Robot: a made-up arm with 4 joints.
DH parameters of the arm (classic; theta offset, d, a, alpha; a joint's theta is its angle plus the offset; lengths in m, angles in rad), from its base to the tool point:
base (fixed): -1.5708 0.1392 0 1.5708
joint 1: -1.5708 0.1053 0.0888 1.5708
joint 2: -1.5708 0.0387 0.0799 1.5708
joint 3: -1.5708 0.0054 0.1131 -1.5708
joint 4: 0 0.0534 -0.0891 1.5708
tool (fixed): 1.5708 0.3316 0 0
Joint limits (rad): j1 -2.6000..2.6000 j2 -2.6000..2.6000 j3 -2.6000..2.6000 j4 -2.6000..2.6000
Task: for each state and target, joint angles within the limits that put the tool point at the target. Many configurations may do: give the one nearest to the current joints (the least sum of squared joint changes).
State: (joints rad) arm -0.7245 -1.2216 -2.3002 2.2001
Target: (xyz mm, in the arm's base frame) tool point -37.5 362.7 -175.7
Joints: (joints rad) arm -0.1943 -1.3857 -2.3222 2.2073
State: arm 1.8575 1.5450 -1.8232 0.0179
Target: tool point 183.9 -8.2 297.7
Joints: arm 2.5781 1.2419 -2.2436 -0.4830
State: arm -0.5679 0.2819 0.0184 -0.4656
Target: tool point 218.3 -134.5 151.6
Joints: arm -0.7864 0.6435 0.0780 0.3102
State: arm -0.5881 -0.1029 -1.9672 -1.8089
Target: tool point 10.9 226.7 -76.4
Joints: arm -1.2711 0.1567 -2.5062 -1.8477
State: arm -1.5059 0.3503 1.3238 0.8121
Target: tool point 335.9 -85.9 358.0
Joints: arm -1.6212 0.1434 1.9348 1.1396
